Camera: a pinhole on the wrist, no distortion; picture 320 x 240 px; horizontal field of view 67.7 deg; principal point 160.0 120.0 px. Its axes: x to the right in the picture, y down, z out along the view. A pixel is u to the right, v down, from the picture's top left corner.
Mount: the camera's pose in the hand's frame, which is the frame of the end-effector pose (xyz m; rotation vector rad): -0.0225 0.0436 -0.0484 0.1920 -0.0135 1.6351
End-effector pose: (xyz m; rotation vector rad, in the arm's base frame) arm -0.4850 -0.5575 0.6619 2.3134 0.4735 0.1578
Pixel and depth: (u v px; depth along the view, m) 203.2 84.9 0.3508
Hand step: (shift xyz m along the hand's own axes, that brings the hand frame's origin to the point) 0.0656 0.0665 0.3001
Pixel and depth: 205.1 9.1 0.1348
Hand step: 0.0538 0.0567 0.0811
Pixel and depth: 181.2 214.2 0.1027
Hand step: -0.0513 0.0367 0.0584
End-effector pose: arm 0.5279 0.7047 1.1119 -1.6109 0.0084 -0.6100
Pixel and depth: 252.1 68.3 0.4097
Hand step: 0.1036 0.1555 0.3667
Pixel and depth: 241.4 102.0 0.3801
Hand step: 0.0423 0.1265 0.3402
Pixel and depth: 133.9 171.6 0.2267
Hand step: -0.0432 -0.0130 0.1769
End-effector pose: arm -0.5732 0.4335 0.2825 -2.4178 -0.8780 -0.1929
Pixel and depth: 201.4 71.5 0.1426
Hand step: 0.0213 0.0524 0.0923
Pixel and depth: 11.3 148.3 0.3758
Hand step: -0.0087 -0.2385 0.2956
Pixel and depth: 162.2 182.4 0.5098
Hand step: -0.0956 -0.0256 0.4689
